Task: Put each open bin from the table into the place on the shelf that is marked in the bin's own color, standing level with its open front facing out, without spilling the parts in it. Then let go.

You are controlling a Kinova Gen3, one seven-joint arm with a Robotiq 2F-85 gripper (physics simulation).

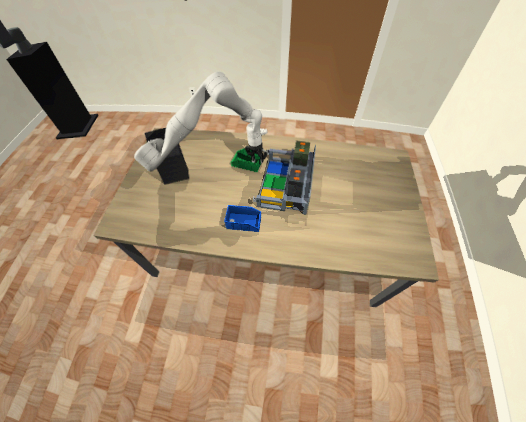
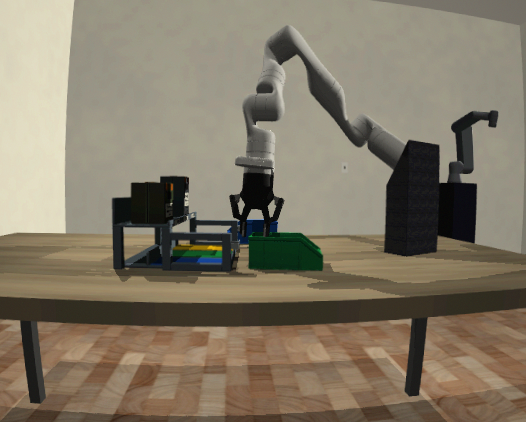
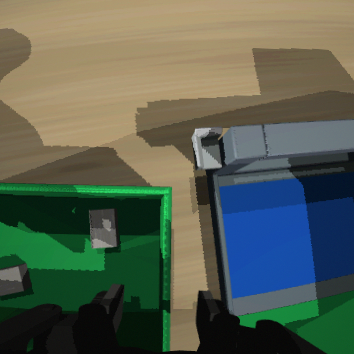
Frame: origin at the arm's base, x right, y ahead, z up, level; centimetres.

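Where they show: gripper, fingertip midpoint: (image 1: 257, 161) (image 3: 159, 302); arm's base at its link origin: (image 2: 416, 168).
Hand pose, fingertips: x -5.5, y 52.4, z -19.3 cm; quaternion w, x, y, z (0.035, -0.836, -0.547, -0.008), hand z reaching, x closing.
Observation:
Things, the pixels of their top centre, and the offset from my fingertips. "pt": a spot on its surface instead.
- green bin at a spot on its surface: (image 3: 135, 255) pt dz -6.0, dx -2.4, dy -1.1 cm
- blue bin at a spot on its surface: (image 2: 257, 227) pt dz -0.7, dx +32.7, dy -8.7 cm
- blue mark at a spot on its surface: (image 3: 265, 240) (image 1: 274, 167) pt dz -5.7, dx +0.2, dy +9.8 cm
- green mark at a spot on its surface: (image 1: 274, 182) pt dz -5.7, dx +11.8, dy +9.3 cm
- yellow mark at a spot on its surface: (image 1: 271, 194) pt dz -5.7, dx +20.5, dy +7.2 cm
- pale bracket at a spot on its surface: (image 3: 207, 150) pt dz -0.8, dx -8.2, dy +6.2 cm
The green bin (image 1: 242, 161) (image 2: 285, 254) (image 3: 135, 255) stands upright on the table beside the shelf, its high back wall toward the shelf and its low front away from it. Two grey parts lie in it. My gripper (image 1: 257, 158) (image 2: 255, 234) (image 3: 159, 302) is partly open and points down, one finger on each side of that back wall, tips near rim height, holding nothing. The blue bin (image 1: 243, 220) (image 2: 257, 227) stands upright near the shelf's other end. The shelf (image 1: 284, 200) (image 2: 166, 247) (image 3: 305, 139) has a blue mark (image 1: 276, 168) (image 3: 265, 240), a green mark (image 1: 274, 182) and a yellow mark (image 1: 271, 194).
Dark bins (image 1: 296, 188) (image 2: 147, 202) with orange details stand on the shelf's raised rear level. A pale bracket (image 3: 207, 150) sticks out at the shelf's corner. A narrow gap separates the green bin from the shelf. The arm's black pedestal (image 1: 175, 167) (image 2: 420, 200) stands on the table.

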